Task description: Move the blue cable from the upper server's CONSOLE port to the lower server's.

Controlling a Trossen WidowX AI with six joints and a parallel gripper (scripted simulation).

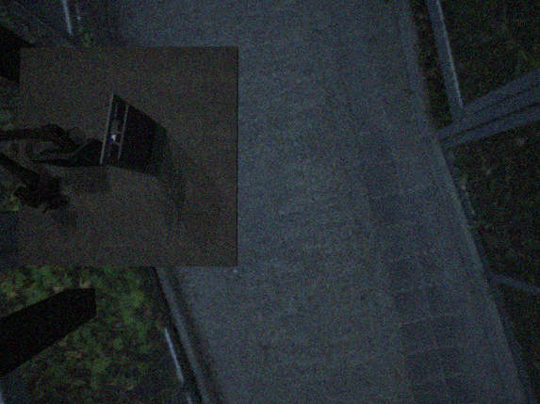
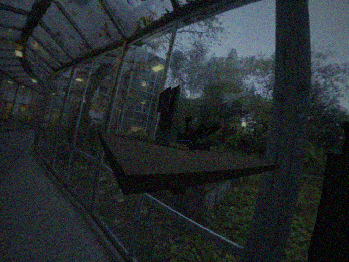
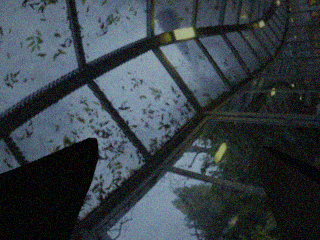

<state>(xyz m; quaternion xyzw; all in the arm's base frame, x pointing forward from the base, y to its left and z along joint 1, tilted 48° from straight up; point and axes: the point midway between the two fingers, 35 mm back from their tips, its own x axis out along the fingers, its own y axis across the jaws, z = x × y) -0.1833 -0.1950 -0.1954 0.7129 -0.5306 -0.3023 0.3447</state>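
My gripper tip is 59 cm short of the blue plug, 27 cm to the right of it and 21 cm below it.
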